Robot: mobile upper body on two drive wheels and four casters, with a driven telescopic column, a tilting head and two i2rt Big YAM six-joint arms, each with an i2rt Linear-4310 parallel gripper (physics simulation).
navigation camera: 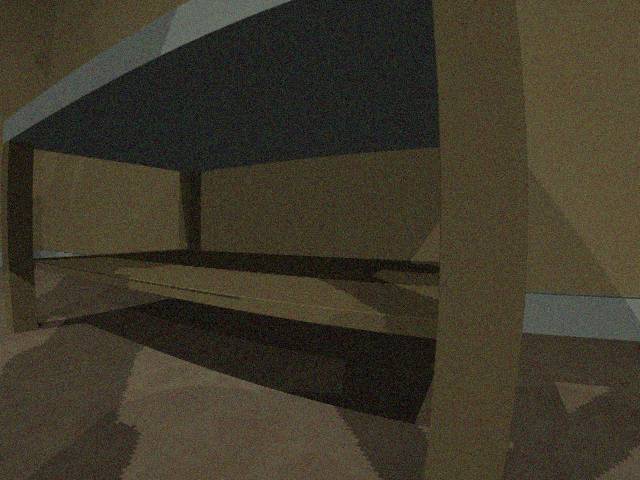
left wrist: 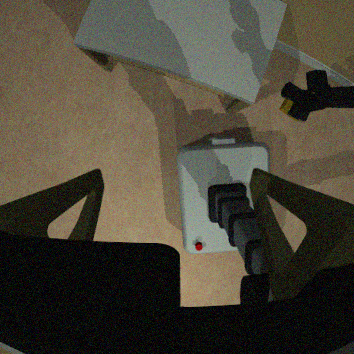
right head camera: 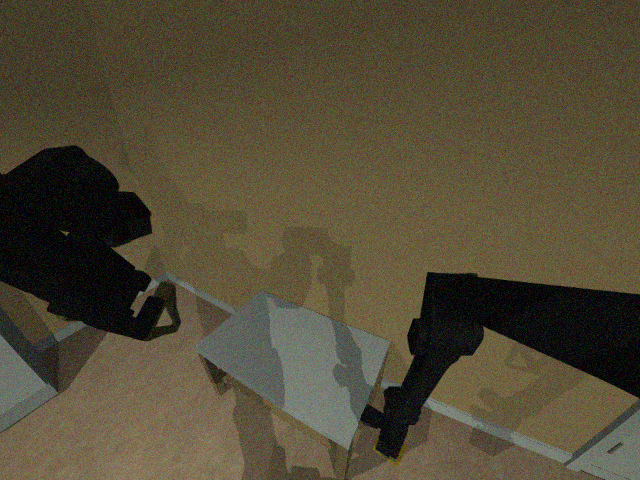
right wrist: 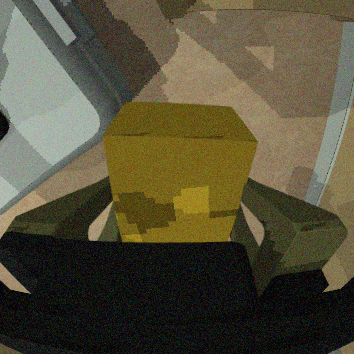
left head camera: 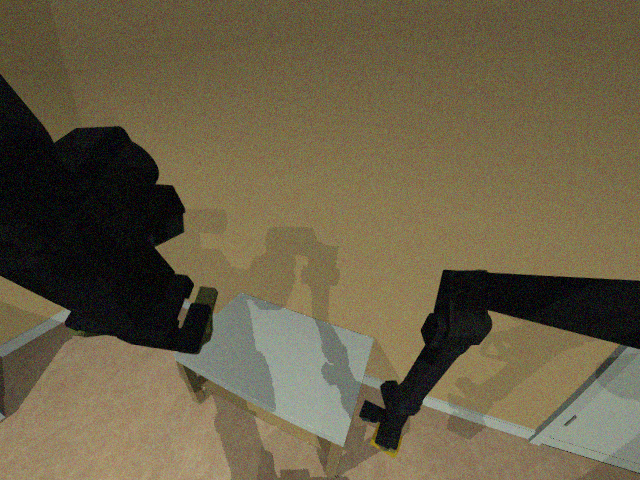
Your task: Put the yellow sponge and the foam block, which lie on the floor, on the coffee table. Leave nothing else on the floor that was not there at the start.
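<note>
My right gripper is shut on a yellow block and holds it in the air beside the right end of the coffee table. Whether the block is the sponge or the foam block I cannot tell. My left gripper is wide open and empty, near the table's left end in the left head camera. A second yellow thing does not show. The table has a white top, wooden legs and a lower shelf.
My white base with a red button is close to the table's near long side. The wall rises behind the table. A white cabinet is at the far left, and a white panel with a dark handle is at the right.
</note>
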